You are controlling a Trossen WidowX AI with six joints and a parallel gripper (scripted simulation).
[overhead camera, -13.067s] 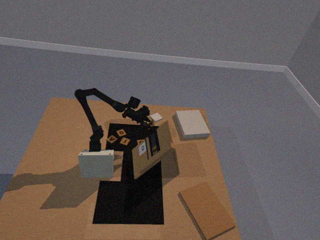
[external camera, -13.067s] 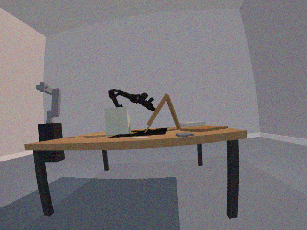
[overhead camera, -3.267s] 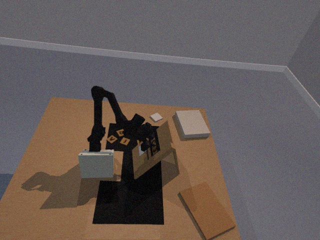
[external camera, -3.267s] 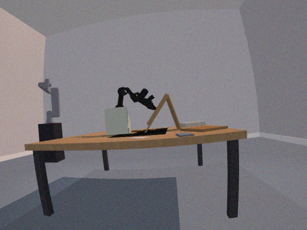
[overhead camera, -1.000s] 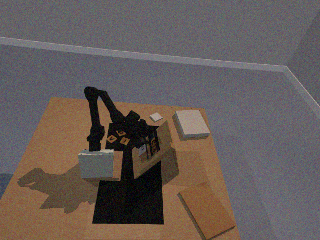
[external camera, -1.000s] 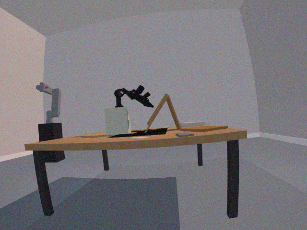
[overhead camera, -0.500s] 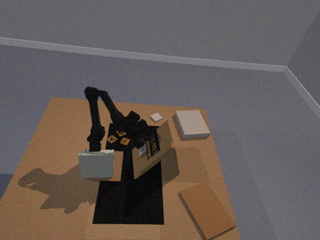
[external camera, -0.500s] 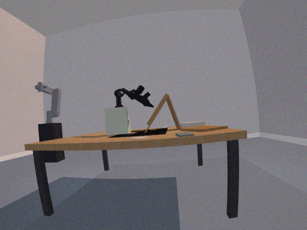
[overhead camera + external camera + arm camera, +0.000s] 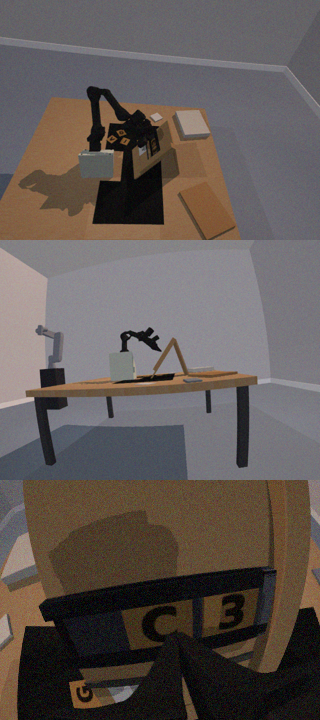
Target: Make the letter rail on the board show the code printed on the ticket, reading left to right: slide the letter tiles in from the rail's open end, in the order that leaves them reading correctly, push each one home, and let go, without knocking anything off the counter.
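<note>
Now: gripper tip 120 mm above the white ticket, 40 mm to the right of it and 40 mm past it. Round my gripper tip: letter tile (210 mm below, 160 mm to the left, 30 mm behind); black mat (210 mm below, 140 mm behind, 30 mm to the right); small white pad (430 mm to the left, 210 mm below, 130 mm ahead).
</note>
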